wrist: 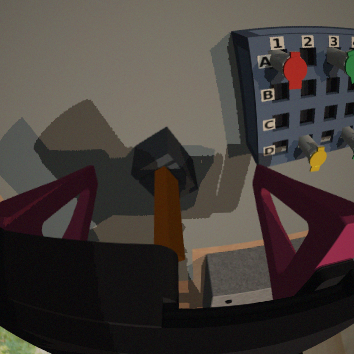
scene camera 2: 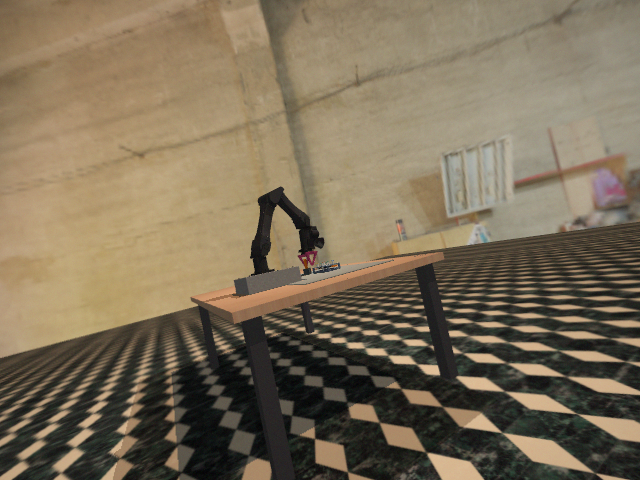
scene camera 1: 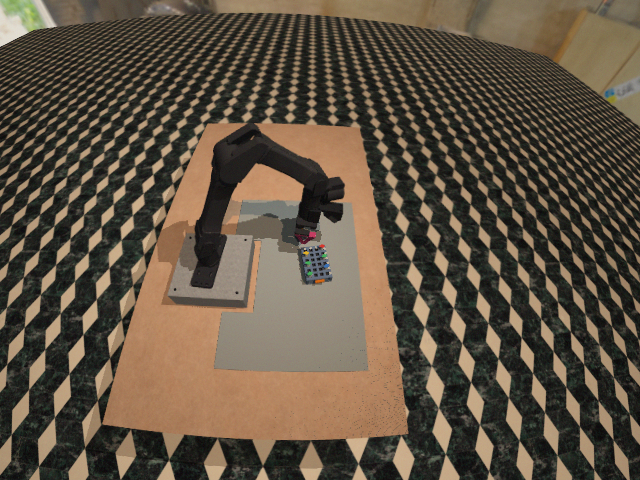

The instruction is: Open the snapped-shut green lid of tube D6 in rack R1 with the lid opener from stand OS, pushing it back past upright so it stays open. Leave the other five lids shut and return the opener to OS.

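Where they show: gripper, fingertip midpoint: (wrist: 174, 173) (scene camera 2: 309, 266) (scene camera 1: 304, 232); arm's base at its link origin: (scene camera 2: 262, 273) (scene camera 1: 209, 260).
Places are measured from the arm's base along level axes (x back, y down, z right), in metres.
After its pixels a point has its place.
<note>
The lid opener's orange handle (wrist: 168, 215) @(x -0.289, y -0.001, z -0.161 m) (scene camera 2: 305, 263) @(x -0.279, y 0.003, z -0.158 m) stands upright in the dark stand OS (wrist: 142, 162) @(x -0.295, y 0.037, z -0.176 m) (scene camera 2: 307, 271) @(x -0.275, y 0.048, z -0.143 m). My gripper (wrist: 174, 173) @(x -0.297, y 0.023, z -0.157 m) (scene camera 1: 306, 238) @(x -0.297, y 0.023, z -0.157 m) (scene camera 2: 309, 262) @(x -0.297, y 0.023, z -0.157 m) is open, with its pink fingers apart on either side of the handle in the wrist view. Rack R1 (wrist: 242, 95) @(x -0.330, y 0.059, z -0.110 m) (scene camera 1: 310, 282) @(x -0.332, y 0.057, z 0.018 m) (scene camera 2: 327, 268) @(x -0.320, y 0.047, z 0.021 m) is beside the stand, at the upper right of the wrist view. The green lid of D6 (scene camera 1: 310, 273) @(x -0.330, y 0.016, z 0.006 m) is small near the rack's orange-marked end in scene camera 1; its exact angle cannot be told. D6 does not show in the wrist view.
Rack R1 also holds tubes with a red lid (wrist: 295, 70) @(x -0.361, y 0.015, z -0.102 m), a yellow lid (wrist: 317, 158) @(x -0.311, y 0.015, z -0.070 m), a blue lid (scene camera 1: 326, 266) @(x -0.380, y 0.015, z -0.024 m) and other green lids (scene camera 1: 324, 255) @(x -0.371, y 0.015, z -0.065 m) (scene camera 1: 308, 262) @(x -0.320, y 0.015, z -0.033 m). The arm's grey base block (scene camera 1: 180, 279) @(x 0.076, y -0.004, z 0.081 m) (scene camera 2: 263, 282) @(x 0.034, y 0.032, z 0.135 m) (wrist: 235, 275) @(x -0.123, y 0.029, z -0.084 m) stands beside the grey mat (scene camera 1: 294, 335) @(x -0.297, y 0.063, z 0.197 m).
</note>
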